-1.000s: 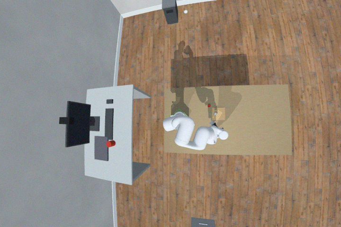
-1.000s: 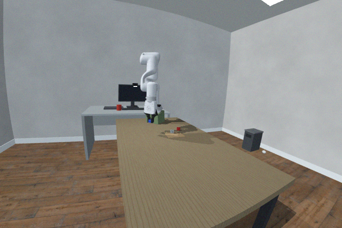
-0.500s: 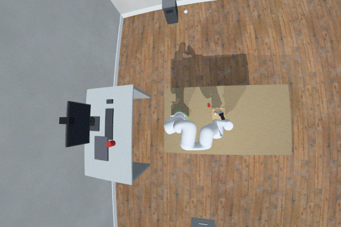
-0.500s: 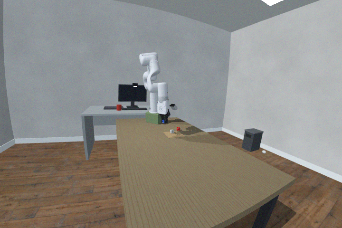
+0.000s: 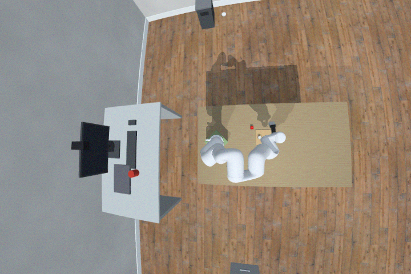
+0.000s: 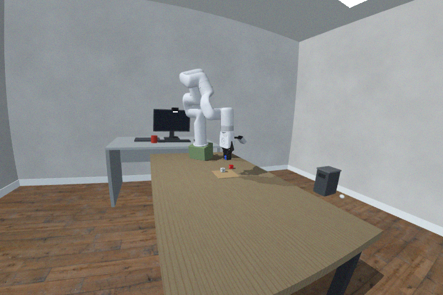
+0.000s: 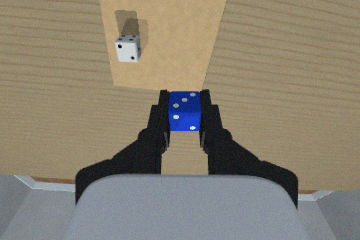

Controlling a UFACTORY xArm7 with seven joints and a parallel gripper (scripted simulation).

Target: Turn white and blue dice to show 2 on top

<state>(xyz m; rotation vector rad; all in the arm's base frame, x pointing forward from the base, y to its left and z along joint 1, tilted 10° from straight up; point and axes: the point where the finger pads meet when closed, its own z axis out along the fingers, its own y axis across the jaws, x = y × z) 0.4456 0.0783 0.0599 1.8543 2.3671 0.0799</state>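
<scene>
My hand is 13 cm above the tan mat, 3 cm past it and 1 cm to the right of it. The rest, counted from my hand: red die 14 cm behind, 12 cm below, 9 cm to the left; white die 11 cm below, 7 cm behind; blue die 1 cm below.
</scene>
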